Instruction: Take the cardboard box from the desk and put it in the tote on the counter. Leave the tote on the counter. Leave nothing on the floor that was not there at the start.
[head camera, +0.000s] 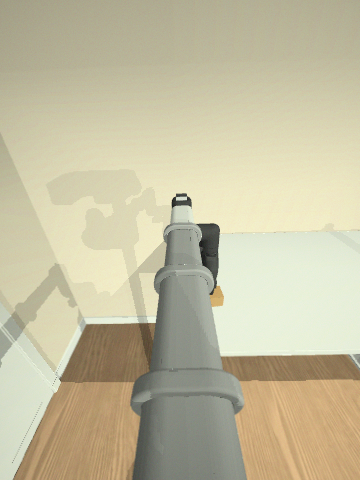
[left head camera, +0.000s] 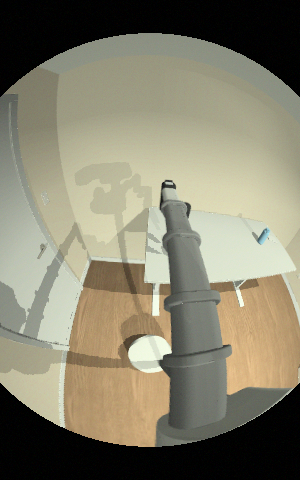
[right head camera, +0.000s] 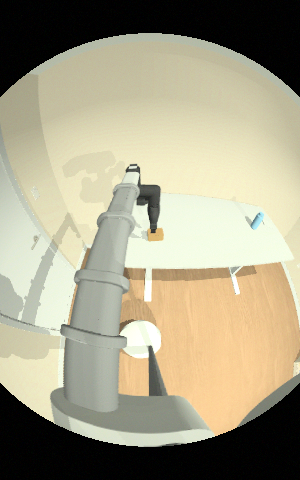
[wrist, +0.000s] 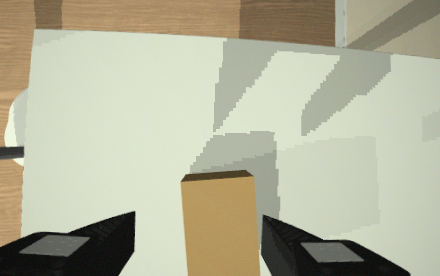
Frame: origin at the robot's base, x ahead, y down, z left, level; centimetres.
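Seen in the pictures: gripper, fingertip midpoint: (right head camera: 152, 227) (wrist: 198, 233); robot's base, link origin: (left head camera: 149, 352) (right head camera: 140, 338).
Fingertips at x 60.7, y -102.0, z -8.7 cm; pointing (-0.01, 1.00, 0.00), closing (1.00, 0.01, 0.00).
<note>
Pixels of each thing's top centre, then the offset from my fingertips to it. Level surfaces: height alone.
- cardboard box, top centre: (wrist: 221, 233) (head camera: 210, 292) (right head camera: 155, 231) dx +1.7, dy +4.8, dz -1.7 cm
- white desk, surface height: dy +9.7 cm
- blue bottle, top centre: (right head camera: 261, 213) (left head camera: 267, 228) dx +16.6, dy -6.7, dz -89.9 cm
The cardboard box (head camera: 217, 297) (right head camera: 155, 235) (wrist: 221, 225) lies on the white desk (head camera: 290, 300) (left head camera: 225, 250) (right head camera: 210, 240) (wrist: 110, 110), near its left end. My gripper (wrist: 198, 233) is open. In the wrist view its fingertips stand wide apart, one on each side of the box's narrow width, with a gap on both sides. In the right head view the gripper hangs from the wrist just over the box. How high the fingertips are above the desk top I cannot tell. The tote and the counter do not show in these views.
A blue bottle (left head camera: 263, 236) (right head camera: 257, 221) is on the right part of the desk. A round white stool (left head camera: 148, 354) (right head camera: 142, 340) stands on the floor in front of the desk. Walls rise behind and left of the desk, and a door (left head camera: 37, 280) is at the left.
</note>
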